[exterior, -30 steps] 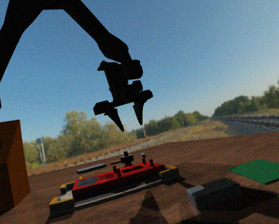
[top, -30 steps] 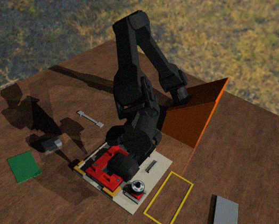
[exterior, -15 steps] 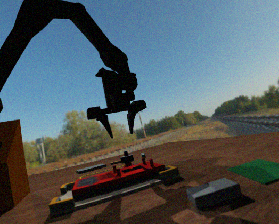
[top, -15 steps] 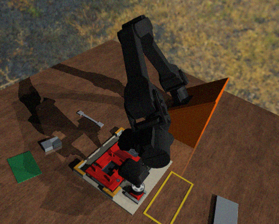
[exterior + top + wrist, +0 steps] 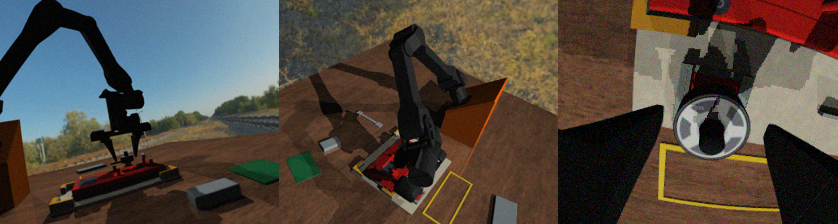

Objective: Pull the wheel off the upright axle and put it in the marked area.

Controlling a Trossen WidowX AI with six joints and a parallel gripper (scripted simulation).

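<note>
Now: gripper tip right at the wheel. From my gripper tip the other things lie so: black axle (right at my gripper tip); grey block (33 cm to the right, 3 cm below, 2 cm ahead); green patch (33 cm to the right, 13 cm ahead, 4 cm below).
</note>
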